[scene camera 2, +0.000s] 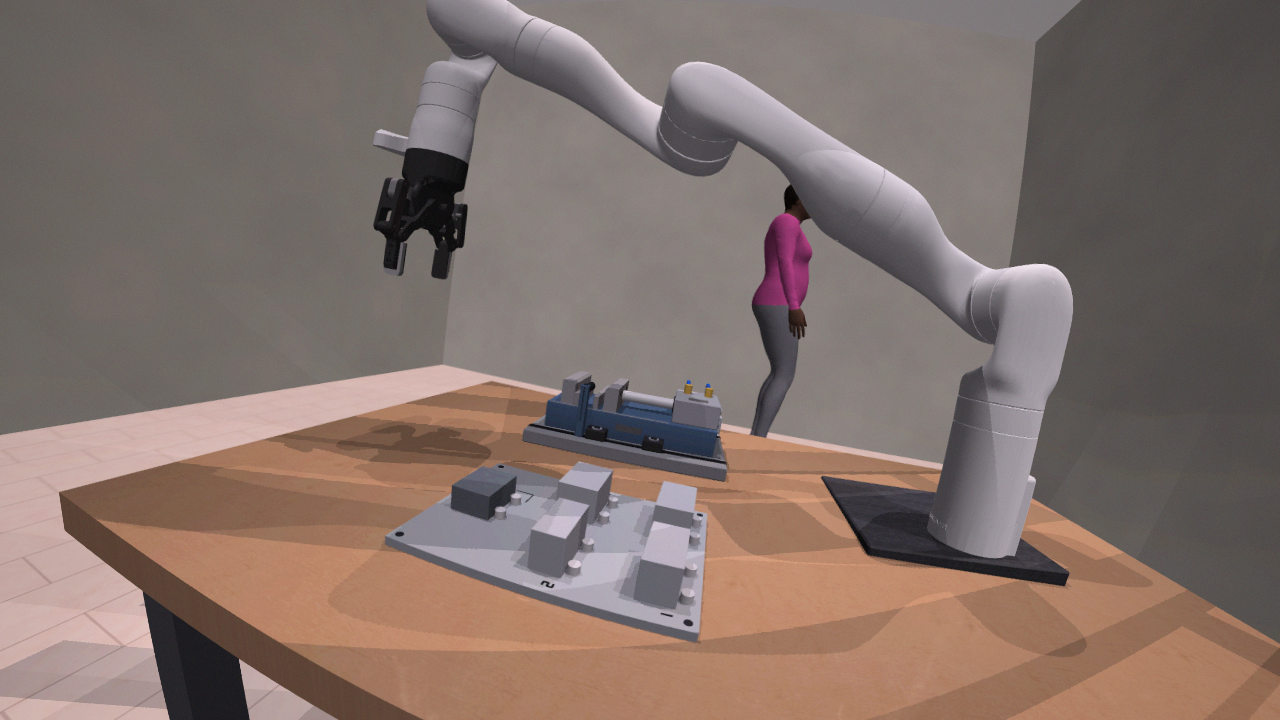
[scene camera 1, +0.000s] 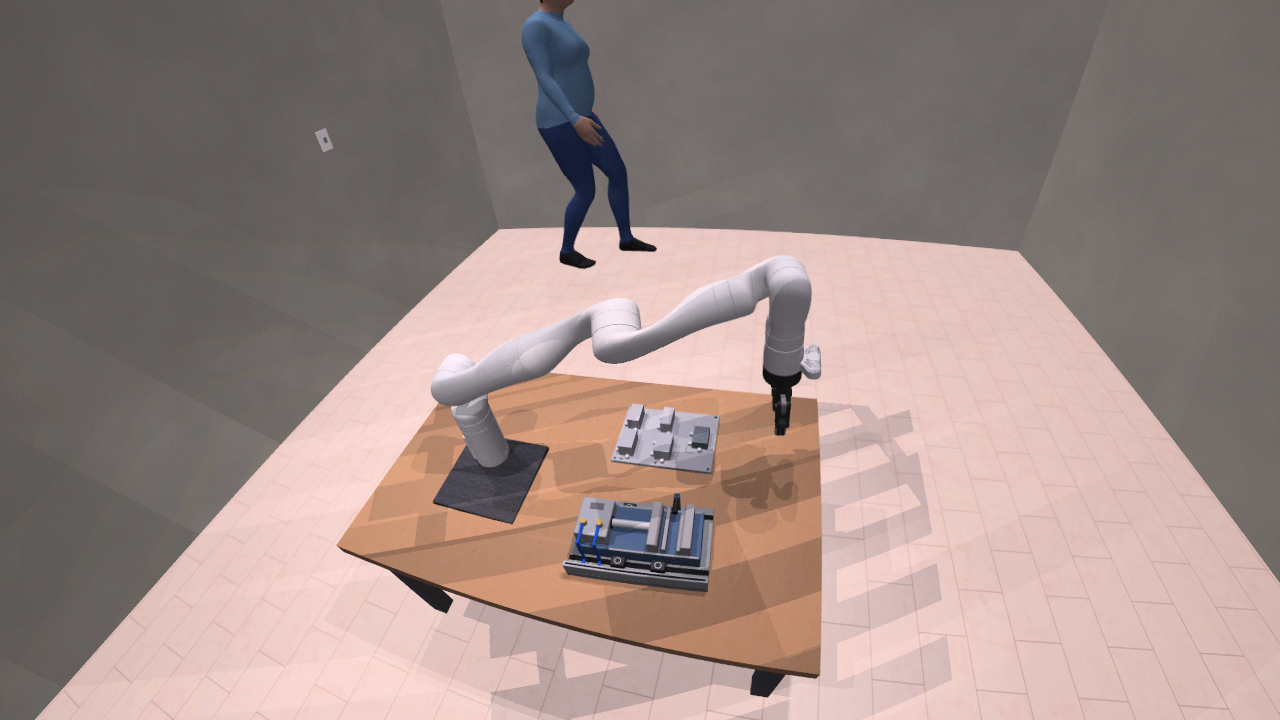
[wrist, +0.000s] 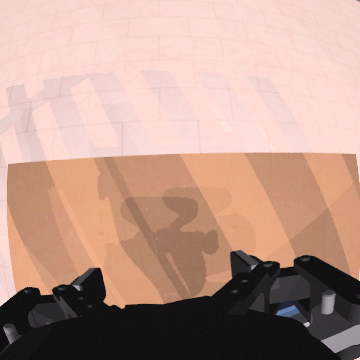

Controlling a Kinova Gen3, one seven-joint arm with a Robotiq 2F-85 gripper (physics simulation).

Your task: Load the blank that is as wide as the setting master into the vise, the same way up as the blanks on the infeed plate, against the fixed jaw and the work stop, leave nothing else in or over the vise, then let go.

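Places are measured from the arm's base along level axes (x ahead, y left, z up), in millimetres.
Pixels of known places: gripper, fingertip midpoint: (scene camera 2: 417, 276) (scene camera 1: 778, 418) (wrist: 166, 275); arm's base, link origin: (scene camera 2: 965, 539) (scene camera 1: 493, 453).
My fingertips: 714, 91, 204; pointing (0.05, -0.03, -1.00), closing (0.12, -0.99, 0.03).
For each thing: its top centre in the pictures, then the offset to it from my fingertips, as dx, dy, dz. "*": a spot on its surface instead. Level surfaces: height alone.
- grey infeed plate, top centre: (scene camera 2: 569, 527) (scene camera 1: 667, 437) -271, +73, -209
- dark grey block, top centre: (scene camera 2: 485, 480) (scene camera 1: 701, 434) -181, +80, -184
- blue vise, top centre: (scene camera 2: 639, 384) (scene camera 1: 638, 522) -248, -233, -118
- rod, surface spot: (scene camera 2: 615, 394) * -227, -174, -130
- black post, surface spot: (scene camera 1: 675, 503) * -186, -170, -121
- wooden table, surface height: dz -217
My gripper (scene camera 1: 780, 428) (scene camera 2: 417, 259) (wrist: 166, 275) is open and empty, high above the table's far right part in the scene camera 1 view, away from plate and vise. The grey infeed plate (scene camera 1: 684, 458) (scene camera 2: 474, 548) bears a dark grey block (scene camera 1: 700, 436) (scene camera 2: 484, 492), which looks like the setting master, and light grey blanks (scene camera 1: 662, 445) (scene camera 2: 558, 537) of differing widths, upright beside small pegs. The blue vise (scene camera 2: 644, 434) has two grey jaws, the outer one (scene camera 1: 686, 528) (scene camera 2: 576, 387) and the one on the rod (scene camera 1: 656, 526) (scene camera 2: 615, 394). No blank shows between them. A black post (scene camera 1: 675, 503) stands by the gap.
The wooden table (scene camera 1: 760, 573) (scene camera 2: 295, 537) (wrist: 210, 200) carries the arm's dark base plate (scene camera 1: 456, 492) (scene camera 2: 859, 528) on the side opposite my gripper. Blue hoses with yellow fittings (scene camera 1: 597, 523) are on the vise's end block. A person (scene camera 1: 563, 80) (scene camera 2: 783, 268) stands beyond the table.
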